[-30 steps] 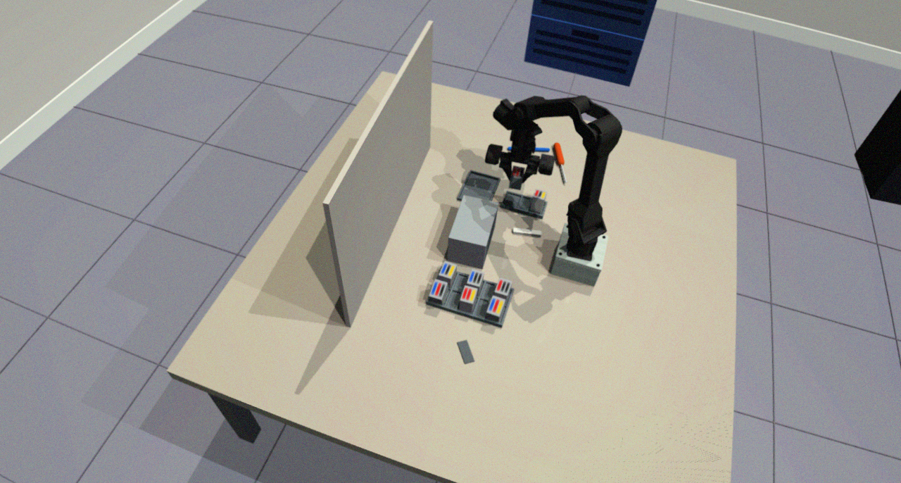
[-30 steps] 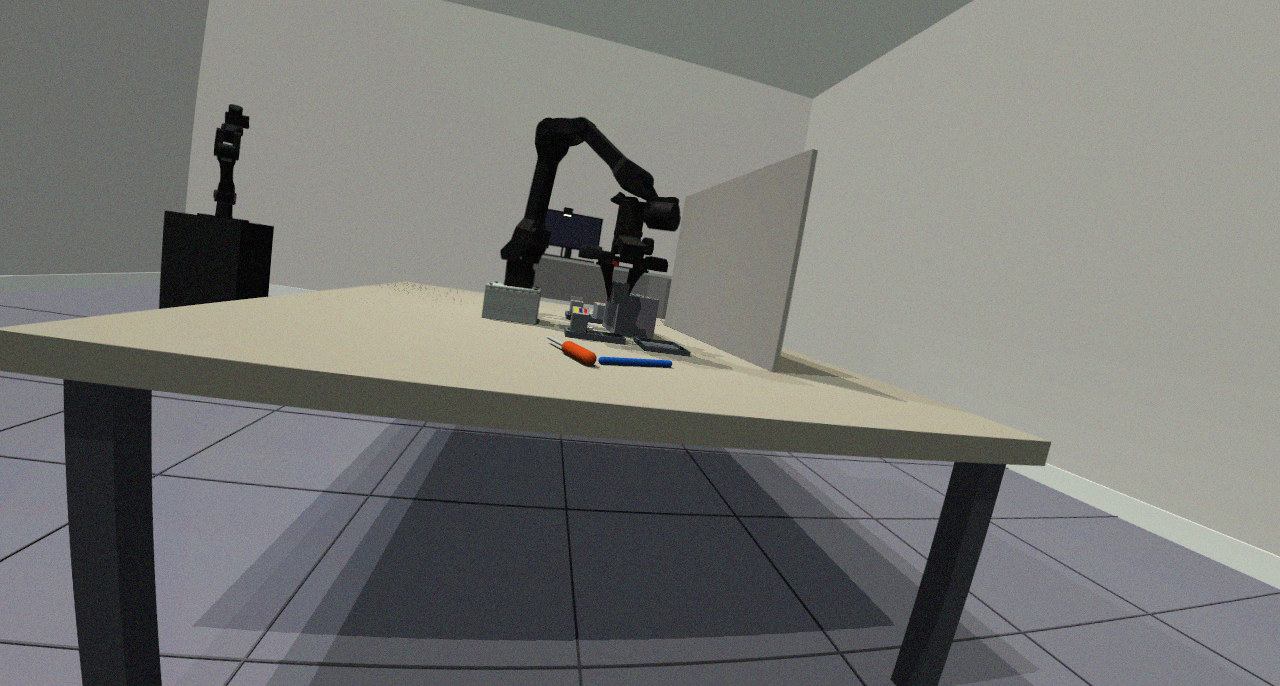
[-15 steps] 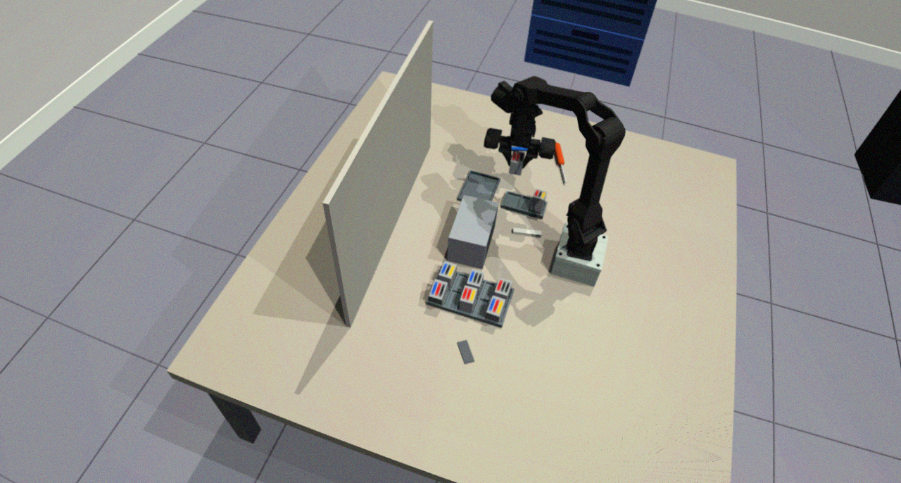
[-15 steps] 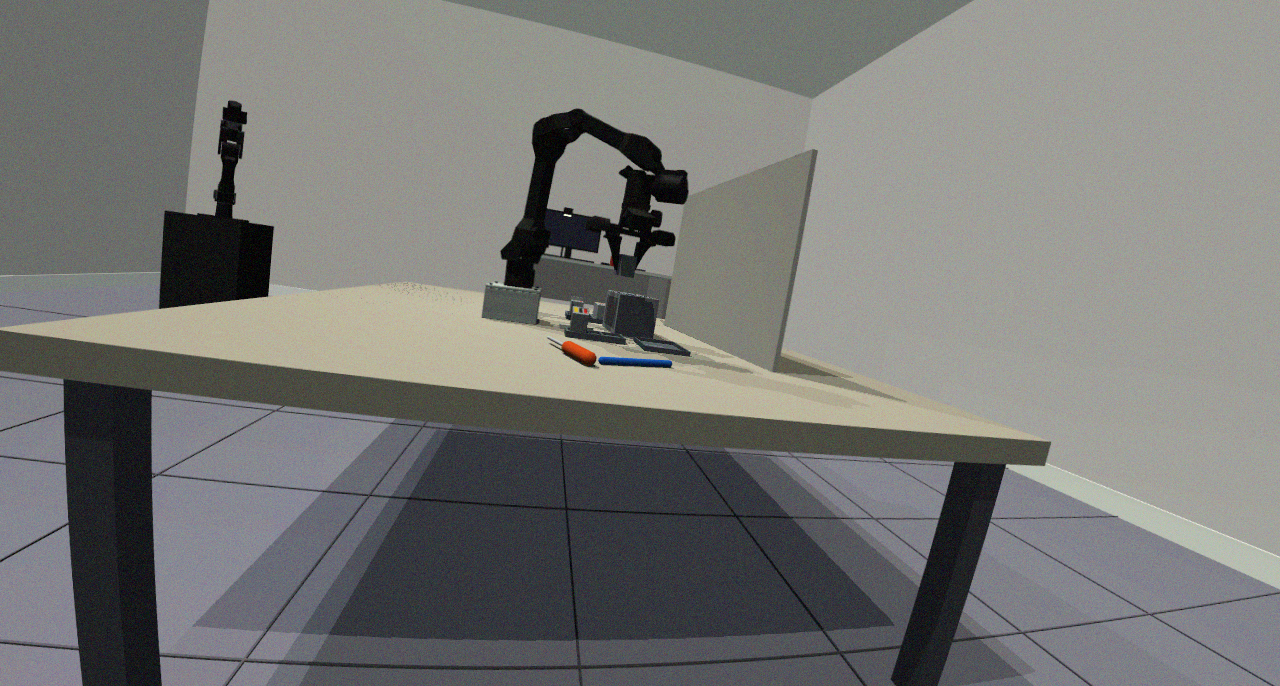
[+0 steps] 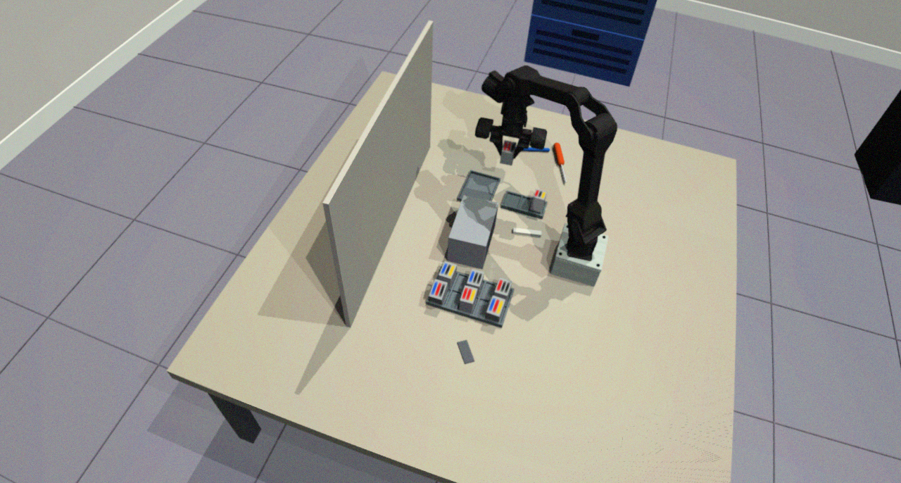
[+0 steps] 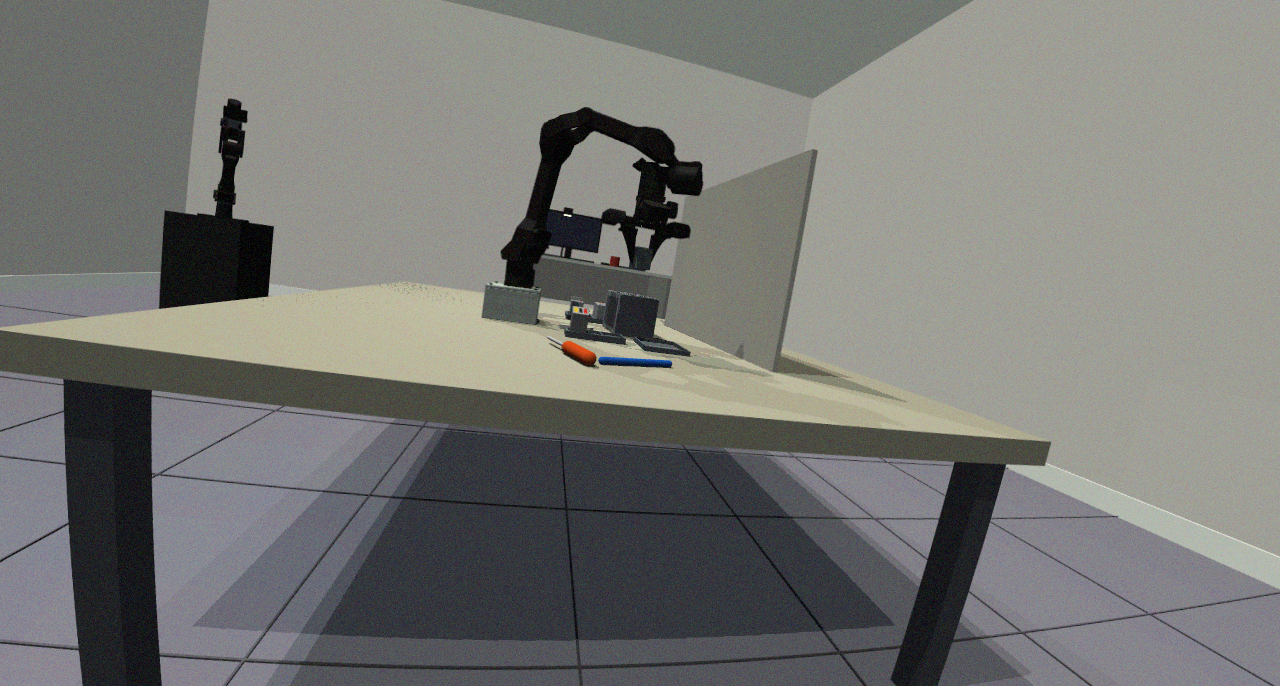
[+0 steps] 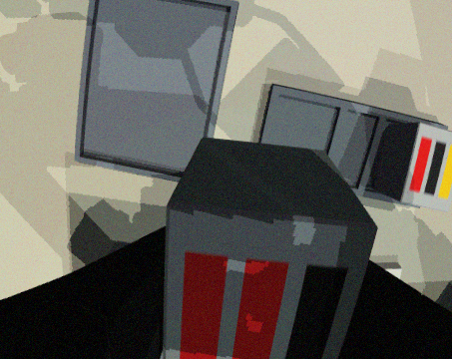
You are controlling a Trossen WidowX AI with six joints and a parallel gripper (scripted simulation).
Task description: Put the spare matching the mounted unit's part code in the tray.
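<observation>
Right now the tray is 17 cm below my gripper tip, 7 cm ahead of it and 2 cm to the right of it. Round my gripper tip: white strip (17 cm below, 11 cm to the left, 9 cm behind); grey spare (2 cm above); rack (17 cm below, 7 cm behind, 1 cm to the left).
</observation>
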